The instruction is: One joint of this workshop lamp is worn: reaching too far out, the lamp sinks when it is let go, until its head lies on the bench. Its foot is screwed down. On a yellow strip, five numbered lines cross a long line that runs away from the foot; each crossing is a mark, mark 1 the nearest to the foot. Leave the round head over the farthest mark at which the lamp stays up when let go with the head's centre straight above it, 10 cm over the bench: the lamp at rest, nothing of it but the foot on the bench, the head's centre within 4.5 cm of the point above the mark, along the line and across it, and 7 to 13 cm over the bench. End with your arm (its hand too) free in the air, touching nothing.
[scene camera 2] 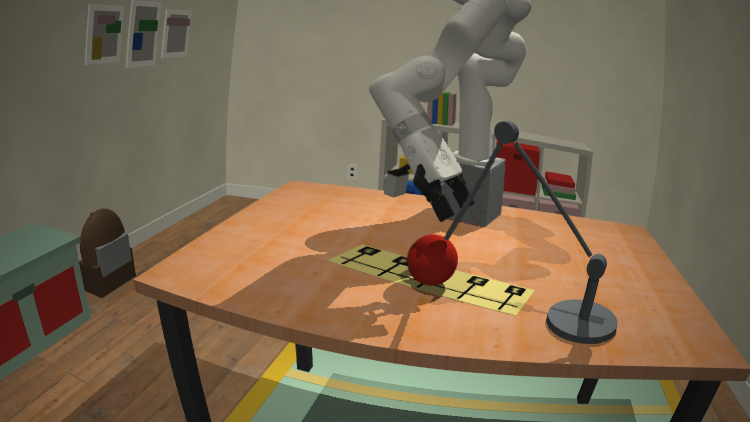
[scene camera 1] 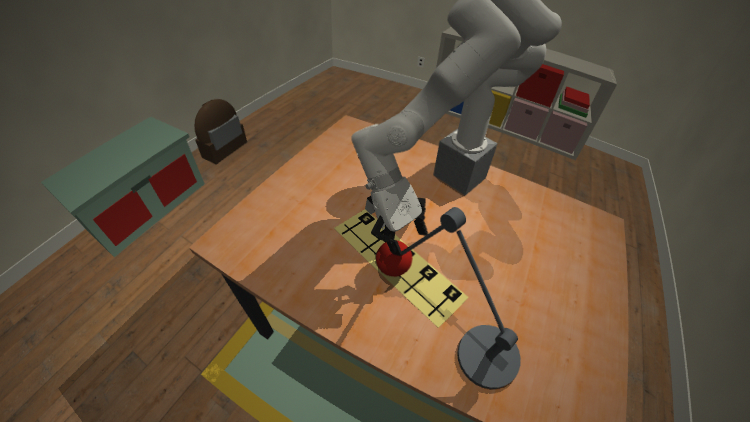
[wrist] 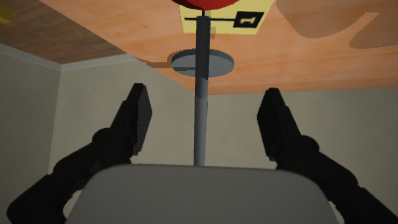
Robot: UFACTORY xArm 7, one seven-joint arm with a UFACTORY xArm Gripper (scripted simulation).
Labels:
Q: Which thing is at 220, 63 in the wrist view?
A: A round grey foot.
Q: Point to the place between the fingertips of my gripper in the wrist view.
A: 205, 100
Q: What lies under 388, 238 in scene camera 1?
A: My gripper.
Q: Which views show my gripper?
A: Scene camera 2, scene camera 1 and the wrist view: all of them.

